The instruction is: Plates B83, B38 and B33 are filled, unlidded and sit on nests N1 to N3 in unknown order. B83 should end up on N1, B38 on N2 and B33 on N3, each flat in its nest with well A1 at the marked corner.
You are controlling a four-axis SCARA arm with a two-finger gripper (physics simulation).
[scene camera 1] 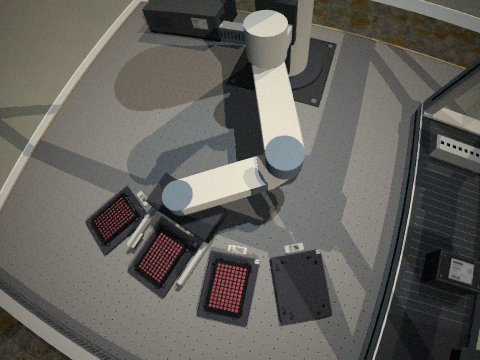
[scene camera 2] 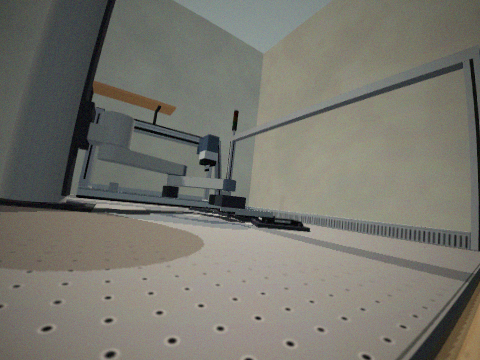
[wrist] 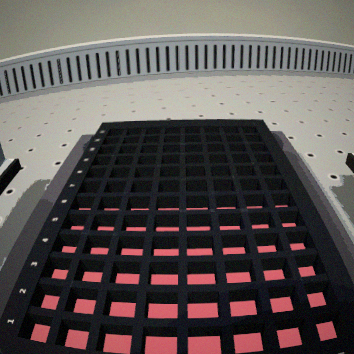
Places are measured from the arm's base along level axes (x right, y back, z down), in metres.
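Where they show: gripper, fingertip midpoint: (scene camera 1: 153, 264) (scene camera 2: 261, 212) (wrist: 181, 138); arm's base, origin of the base link: (scene camera 2: 33, 206).
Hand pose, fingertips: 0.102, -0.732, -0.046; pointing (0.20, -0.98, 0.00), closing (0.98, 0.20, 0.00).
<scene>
Things, the pixels of their top centre, and the offset from my fingertips, as dx, dy, dz. "spot": a spot on its surface instead.
- black plate with red wells, middle of its top: (wrist: 182, 192) (scene camera 1: 159, 256) -0.005, +0.024, +0.007
- leftmost nest, surface spot: (scene camera 1: 106, 248) spot: +0.153, -0.017, +0.021
- third filled plate, middle of its top: (scene camera 1: 227, 287) -0.189, +0.019, +0.007
- nest labelled OUT, surface spot: (scene camera 1: 235, 321) spot: -0.233, -0.050, +0.021
- rightmost nest, middle of its top: (scene camera 1: 301, 286) (scene camera 2: 207, 207) -0.349, +0.079, +0.011
- dark box, surface spot: (scene camera 1: 175, 19) spot: +0.311, +0.767, -0.048
- dark-framed barrier, surface spot: (scene camera 1: 400, 200) spot: -0.541, +0.371, +0.033
- labelled dark unit, surface spot: (scene camera 1: 460, 270) spot: -0.674, +0.203, -0.087
My gripper (scene camera 1: 155, 266) (wrist: 181, 138) is open, its fingers apart on either side of a black plate with red wells (scene camera 1: 161, 256) (wrist: 182, 240). That plate looks flat in the second nest from the left (scene camera 1: 164, 291). In the wrist view its column numbers run up the left side, 1 nearest. Another filled plate (scene camera 1: 116, 217) sits in the leftmost nest (scene camera 1: 106, 248). A third filled plate (scene camera 1: 228, 287) sits in the nest labelled OUT (scene camera 1: 235, 321). The rightmost nest (scene camera 1: 301, 287), apparently labelled N1, is empty. No plate names are readable, and the marked corner of the gripped-over nest cannot be made out.
A dark box (scene camera 1: 175, 19) stands at the back left, beside the arm's base plate (scene camera 1: 320, 85). A dark-framed barrier (scene camera 1: 400, 200) runs along the right side, with a labelled dark unit (scene camera 1: 460, 270) beyond it. A slotted rail (scene camera 2: 380, 234) (wrist: 192, 57) borders the perforated table.
</scene>
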